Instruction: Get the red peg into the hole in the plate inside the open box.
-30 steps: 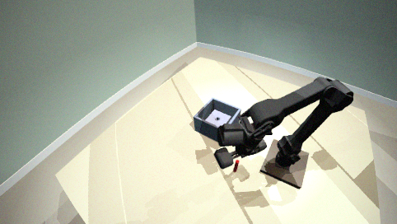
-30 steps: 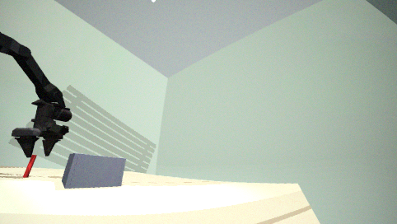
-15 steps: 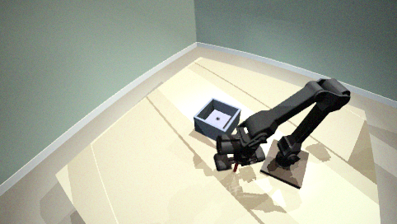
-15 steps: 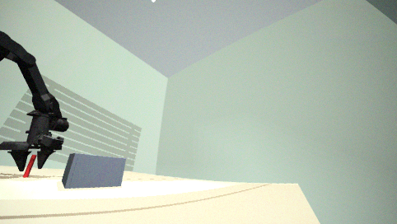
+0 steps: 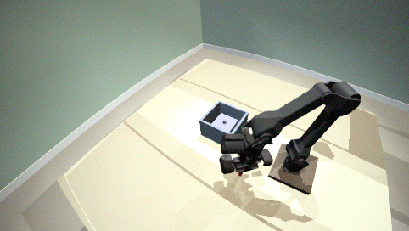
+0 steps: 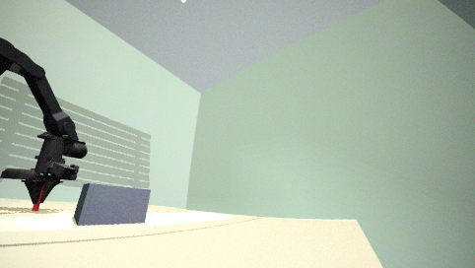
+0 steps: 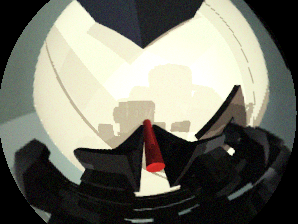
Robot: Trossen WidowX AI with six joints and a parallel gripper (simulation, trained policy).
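My gripper tip is 190 mm to the left of the plate, 140 mm short of it and 20 mm below it. From my gripper tip the other things lie so: blue box (190 mm to the right, 140 mm ahead); red peg (20 mm above).
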